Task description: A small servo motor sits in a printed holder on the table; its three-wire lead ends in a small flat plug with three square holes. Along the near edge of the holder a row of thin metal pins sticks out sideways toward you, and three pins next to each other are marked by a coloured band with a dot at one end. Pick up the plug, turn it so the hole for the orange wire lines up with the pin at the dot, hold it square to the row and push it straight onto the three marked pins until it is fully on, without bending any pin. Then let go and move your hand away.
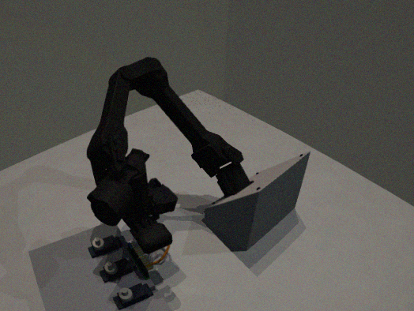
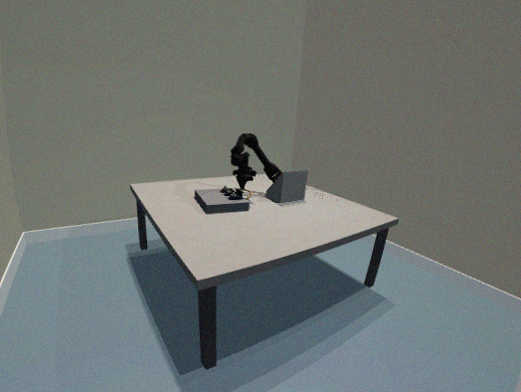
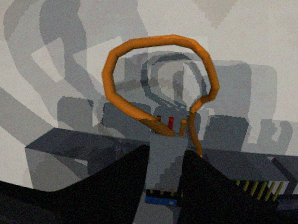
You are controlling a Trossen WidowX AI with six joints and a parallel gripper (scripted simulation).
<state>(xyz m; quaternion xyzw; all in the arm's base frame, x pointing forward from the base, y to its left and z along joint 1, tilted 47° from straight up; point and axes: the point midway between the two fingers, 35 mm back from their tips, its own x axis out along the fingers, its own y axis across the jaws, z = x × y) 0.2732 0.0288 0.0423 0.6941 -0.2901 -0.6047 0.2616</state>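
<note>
Right now the blue mark is 30 mm ahead of my gripper tip. From my gripper tip the other things lie so: grey holder 190 mm ahead, 20 mm to the left, 50 mm below.
</note>
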